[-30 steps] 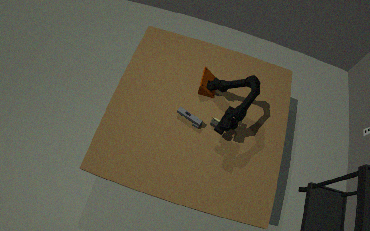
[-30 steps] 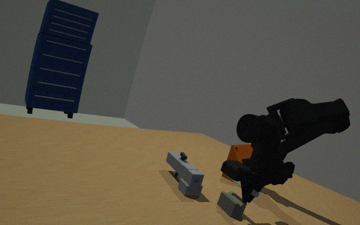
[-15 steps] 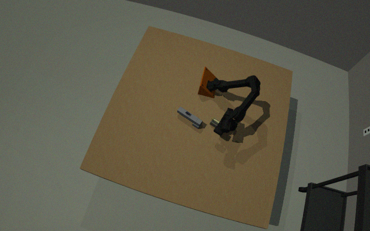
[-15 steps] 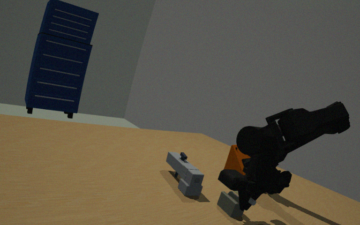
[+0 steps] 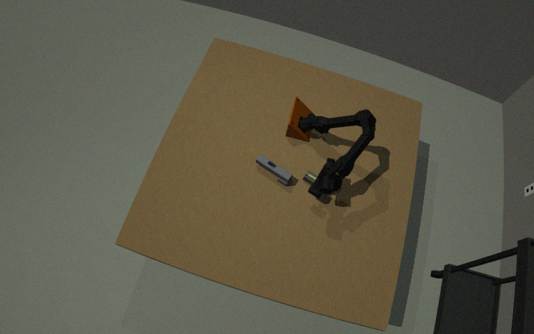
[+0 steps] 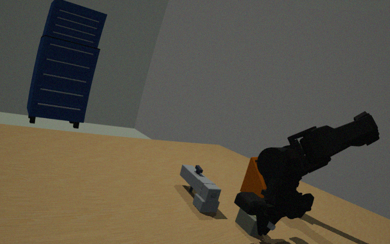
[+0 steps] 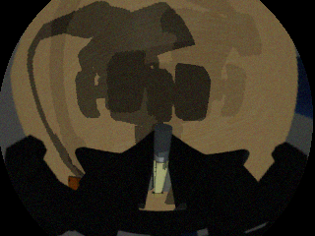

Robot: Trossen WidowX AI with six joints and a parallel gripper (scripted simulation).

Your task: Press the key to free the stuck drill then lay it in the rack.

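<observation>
Right now my gripper tip is 4 cm to the left of the drill, 3 cm below it and 1 cm past it. Round my gripper tip: dark blue key: 25 cm to the right, 4 cm above, 1 cm behind; then grey holder block: 23 cm to the right, 3 cm above; then grey rack: 5 cm to the right, 2 cm behind, 1 cm above.
</observation>
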